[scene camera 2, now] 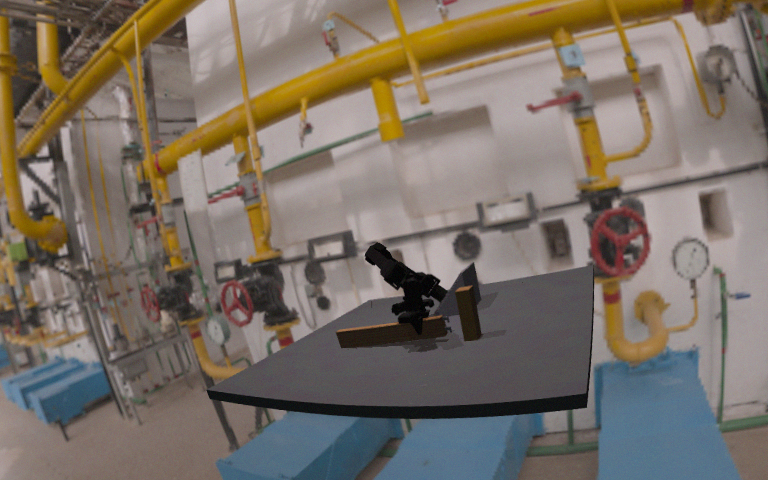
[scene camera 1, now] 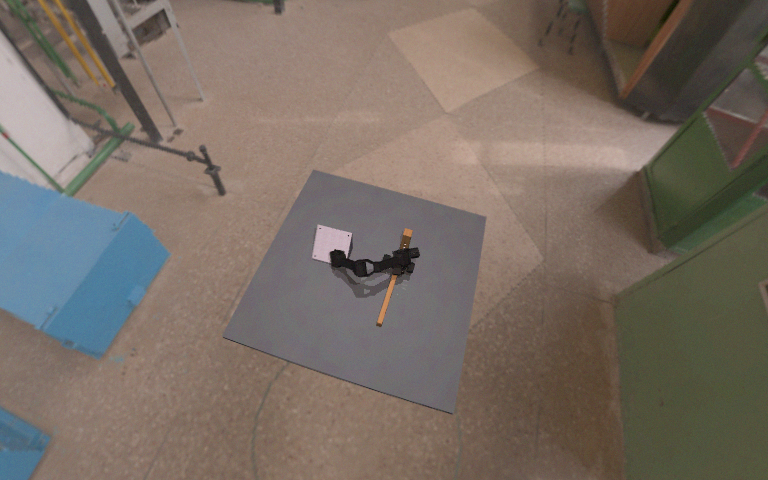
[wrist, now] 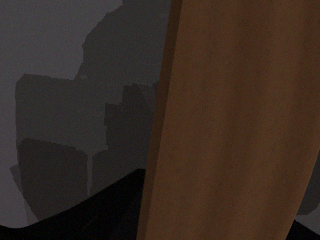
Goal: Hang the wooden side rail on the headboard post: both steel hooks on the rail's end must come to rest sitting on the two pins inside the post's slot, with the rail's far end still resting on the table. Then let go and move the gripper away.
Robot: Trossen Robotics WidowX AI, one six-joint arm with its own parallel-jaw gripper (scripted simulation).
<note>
The pictures show: my gripper, a wooden side rail and a headboard post.
My gripper is seen too in the wrist view.
</note>
